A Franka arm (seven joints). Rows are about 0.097 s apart.
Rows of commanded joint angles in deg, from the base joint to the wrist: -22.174 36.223 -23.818 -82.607 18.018 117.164 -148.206; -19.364 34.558 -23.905 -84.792 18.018 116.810 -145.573; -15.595 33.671 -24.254 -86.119 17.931 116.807 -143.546; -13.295 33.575 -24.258 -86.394 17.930 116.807 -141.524; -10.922 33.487 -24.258 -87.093 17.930 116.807 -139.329; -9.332 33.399 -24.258 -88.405 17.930 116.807 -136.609; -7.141 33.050 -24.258 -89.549 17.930 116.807 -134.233; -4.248 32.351 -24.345 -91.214 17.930 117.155 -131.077; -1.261 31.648 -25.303 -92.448 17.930 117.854 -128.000; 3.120 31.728 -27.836 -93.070 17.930 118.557 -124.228; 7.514 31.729 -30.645 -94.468 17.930 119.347 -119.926; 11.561 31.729 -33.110 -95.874 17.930 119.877 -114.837; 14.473 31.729 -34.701 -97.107 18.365 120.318 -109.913; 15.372 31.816 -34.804 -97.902 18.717 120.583 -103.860; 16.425 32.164 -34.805 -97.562 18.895 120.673 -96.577; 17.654 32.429 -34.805 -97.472 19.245 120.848 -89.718; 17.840 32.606 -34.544 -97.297 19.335 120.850 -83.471; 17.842 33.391 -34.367 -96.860 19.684 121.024 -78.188; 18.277 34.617 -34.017 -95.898 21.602 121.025 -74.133
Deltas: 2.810 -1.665 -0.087 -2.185 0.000 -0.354 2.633; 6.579 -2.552 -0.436 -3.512 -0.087 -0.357 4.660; 8.879 -2.648 -0.440 -3.787 -0.088 -0.357 6.682; 11.252 -2.736 -0.440 -4.486 -0.088 -0.357 8.877; 12.842 -2.824 -0.440 -5.798 -0.088 -0.357 11.597; 15.033 -3.173 -0.440 -6.942 -0.088 -0.357 13.973; 17.926 -3.872 -0.527 -8.607 -0.088 -0.009 17.129; 20.913 -4.575 -1.485 -9.841 -0.088 0.690 20.206; 25.294 -4.495 -4.018 -10.463 -0.088 1.393 23.978; 29.688 -4.494 -6.827 -11.861 -0.088 2.183 28.280; 33.735 -4.494 -9.292 -13.267 -0.088 2.713 33.369; 36.647 -4.494 -10.883 -14.500 0.347 3.154 38.293; 37.546 -4.407 -10.986 -15.295 0.699 3.419 44.346; 38.599 -4.059 -10.987 -14.955 0.877 3.509 51.629; 39.828 -3.794 -10.987 -14.865 1.227 3.684 58.488; 40.014 -3.617 -10.726 -14.690 1.317 3.686 64.735; 40.016 -2.832 -10.549 -14.253 1.666 3.860 70.018; 40.451 -1.606 -10.199 -13.291 3.584 3.861 74.073
